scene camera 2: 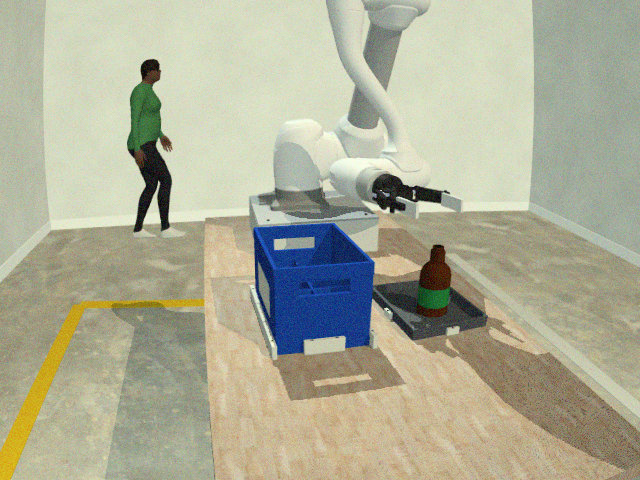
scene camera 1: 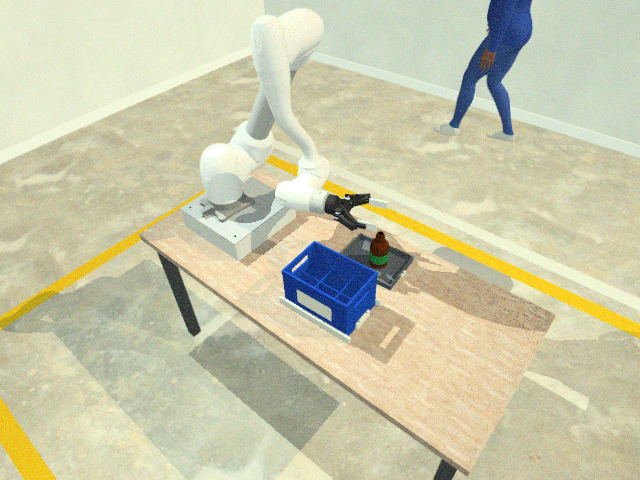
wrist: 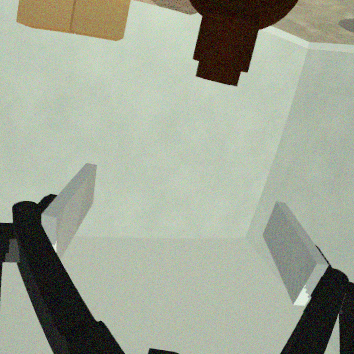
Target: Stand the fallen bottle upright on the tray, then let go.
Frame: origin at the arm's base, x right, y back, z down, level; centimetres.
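Seen in the pictures: gripper, between the fingertips: (scene camera 2: 441, 208) (scene camera 1: 381, 216) (wrist: 184, 202); arm's base, origin of its link: (scene camera 2: 298, 202) (scene camera 1: 227, 203).
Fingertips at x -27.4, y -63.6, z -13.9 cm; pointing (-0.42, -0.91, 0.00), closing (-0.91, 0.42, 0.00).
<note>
Pixels of each thing's top centre, then the offset from my fingertips to it. Level surfaces: height alone.
- brown bottle with a green band, centre of its top: (wrist: 215, 81) (scene camera 2: 438, 246) (scene camera 1: 380, 233) dx -0.1, dy +0.0, dz +8.4 cm
- blue crate with compartments, centre of its top: (scene camera 2: 307, 243) (scene camera 1: 329, 271) dx +28.3, dy -1.6, dz +6.9 cm
- wooden table, height of its surface: dz +24.4 cm
A brown bottle with a green band (scene camera 1: 378, 251) (scene camera 2: 434, 283) stands upright on the dark grey tray (scene camera 1: 353, 250) (scene camera 2: 467, 326). Its dark neck and shoulder (wrist: 227, 42) show upside down at the top of the wrist view. My gripper (scene camera 1: 378, 214) (scene camera 2: 431, 205) (wrist: 184, 202) is wide open, with its fingers pointing sideways. It is above and behind the bottle, towards the robot base, and apart from it. Between the fingers in the wrist view the pale wall shows.
A blue crate with compartments (scene camera 1: 330, 289) (scene camera 2: 323, 310) stands beside the tray, held by white strips on the wooden table (scene camera 1: 439, 372) (scene camera 2: 413, 428). A person in blue (scene camera 1: 509, 46) and a person in green (scene camera 2: 147, 113) are on the floor beyond the table. A tan box (wrist: 75, 17) shows in the wrist view.
</note>
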